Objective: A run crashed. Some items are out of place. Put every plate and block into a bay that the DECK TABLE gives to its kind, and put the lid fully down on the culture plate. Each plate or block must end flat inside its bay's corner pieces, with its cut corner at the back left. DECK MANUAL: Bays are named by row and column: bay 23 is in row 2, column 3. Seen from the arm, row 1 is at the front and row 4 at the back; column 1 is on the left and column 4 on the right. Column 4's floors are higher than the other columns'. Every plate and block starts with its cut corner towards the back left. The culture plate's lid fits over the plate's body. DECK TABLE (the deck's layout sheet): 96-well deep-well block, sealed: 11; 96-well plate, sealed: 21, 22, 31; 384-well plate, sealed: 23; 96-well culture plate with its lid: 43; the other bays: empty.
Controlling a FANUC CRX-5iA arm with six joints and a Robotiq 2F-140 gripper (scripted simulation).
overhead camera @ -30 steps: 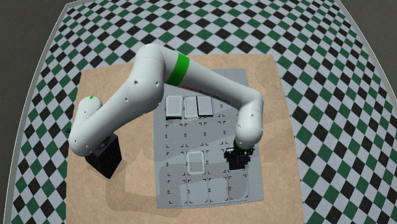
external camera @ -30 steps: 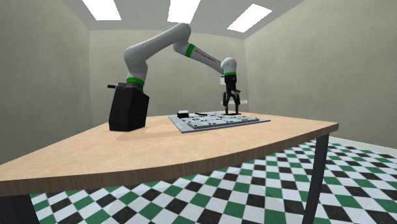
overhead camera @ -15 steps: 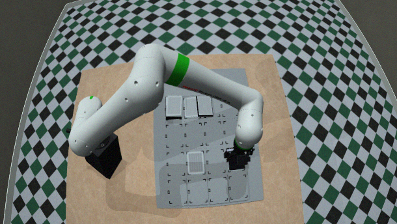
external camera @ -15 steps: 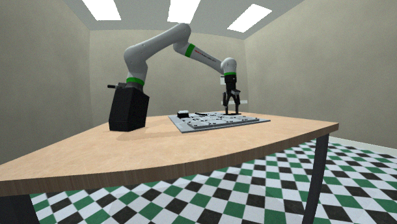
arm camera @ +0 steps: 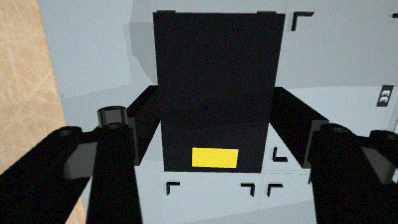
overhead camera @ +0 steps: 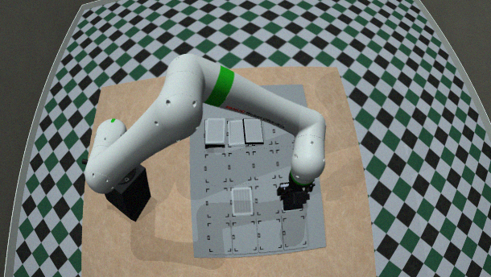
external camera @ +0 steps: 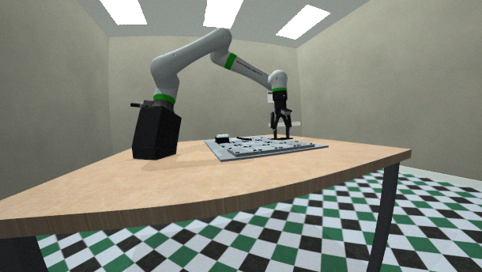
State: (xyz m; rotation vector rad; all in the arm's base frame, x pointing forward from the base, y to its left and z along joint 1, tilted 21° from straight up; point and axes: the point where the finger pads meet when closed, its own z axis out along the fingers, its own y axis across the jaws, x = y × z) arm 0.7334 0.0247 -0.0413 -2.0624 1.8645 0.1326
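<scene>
Now: the black plate lid 2 cm below my hand. Round my hand: bay label 32 (17 cm behind, 14 cm to the left, 5 cm below); fine-welled plate (21 cm behind, 3 cm to the right, 5 cm below); bay label reading 33 (15 cm behind, 2 cm to the right, 5 cm below).
</scene>
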